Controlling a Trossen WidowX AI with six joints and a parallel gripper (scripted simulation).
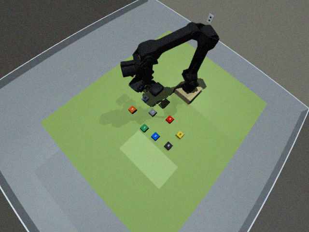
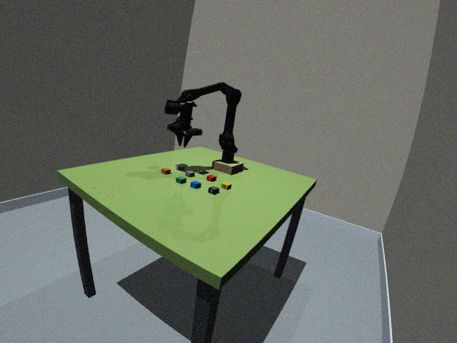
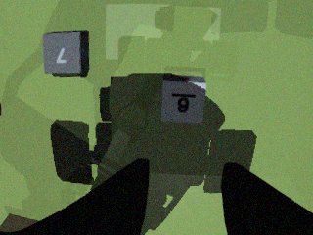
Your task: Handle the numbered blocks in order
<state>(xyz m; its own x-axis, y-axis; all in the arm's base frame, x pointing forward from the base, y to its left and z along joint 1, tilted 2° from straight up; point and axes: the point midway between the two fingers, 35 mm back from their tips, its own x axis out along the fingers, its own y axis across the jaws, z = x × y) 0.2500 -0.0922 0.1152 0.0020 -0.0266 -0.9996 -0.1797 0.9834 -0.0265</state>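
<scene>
The grey block is 110 mm below my gripper tip, 100 mm to the left of it and 10 mm ahead of it. From my gripper tip the other things lie so: white block (110 mm below); then green block (140 mm to the left, 110 mm below, 110 mm ahead); then orange block (110 mm below, 100 mm ahead, 20 mm to the left).
</scene>
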